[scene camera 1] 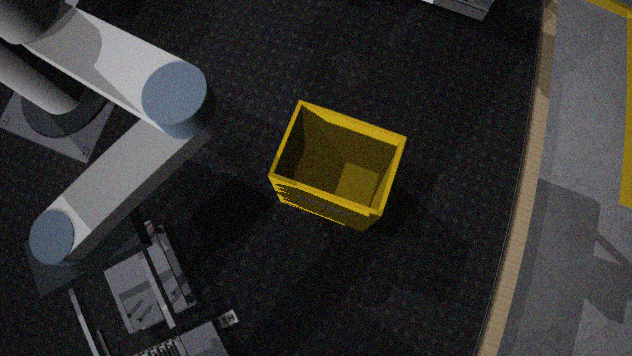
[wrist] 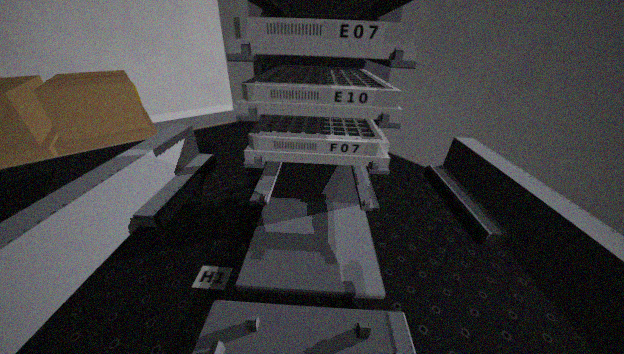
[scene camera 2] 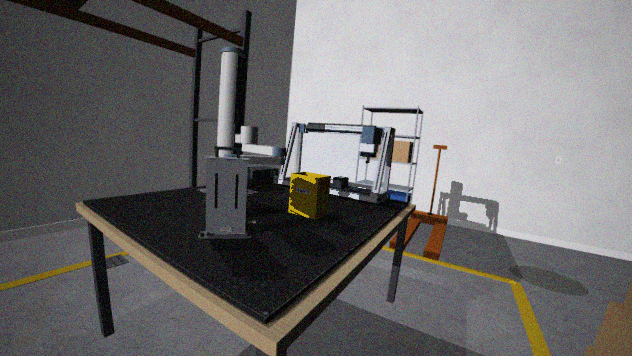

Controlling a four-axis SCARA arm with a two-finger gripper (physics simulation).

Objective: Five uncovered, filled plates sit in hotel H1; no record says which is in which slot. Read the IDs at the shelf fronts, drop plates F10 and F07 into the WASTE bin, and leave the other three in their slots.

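Frame: origin at the arm's base, x down, y right, z back, level; metres.
Seen in the pictures: gripper, between the fingertips: [scene camera 1: 138, 344] [wrist: 320, 150]; arm's base, origin of its link: [scene camera 1: 70, 88].
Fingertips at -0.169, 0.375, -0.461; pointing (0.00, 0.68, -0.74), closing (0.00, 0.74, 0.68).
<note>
Offsets run from my fingertips to a thing's middle, as dx, dy, dz. "spot": to the spot under its first point.
In the wrist view hotel H1 @(spot: +0.045, +0.048, +0.001) [wrist: 367, 190] stands ahead with stacked plates: plate E07 @(-0.047, +0.053, -0.060) [wrist: 310, 37] on top, plate E10 @(-0.019, +0.053, -0.060) [wrist: 305, 95] below it, then plate F07 @(+0.010, +0.053, -0.060) [wrist: 300, 146]. Bare shelf rails show under F07. F10 and a fifth plate's ID do not show. My gripper [wrist: 320, 150] is partly open, with nothing between its fingers; one finger shows left and one right, wider apart than the plates. The yellow WASTE bin @(+0.056, -0.349, -0.185) [scene camera 1: 352, 121] [scene camera 2: 309, 200] stands upright on the table; no plate shows inside, and a lighter patch lies on its floor.
The H1 label @(spot: +0.156, -0.057, -0.086) [wrist: 212, 277] [scene camera 1: 229, 318] lies beside the hotel. A grey block with pegs @(spot: +0.096, -0.026, +0.027) [wrist: 310, 325] is low in the wrist view. The arm [scene camera 1: 120, 175] [scene camera 2: 227, 100] stands left of the bin. A gantry frame [scene camera 2: 335, 128] stands behind the bin.
</note>
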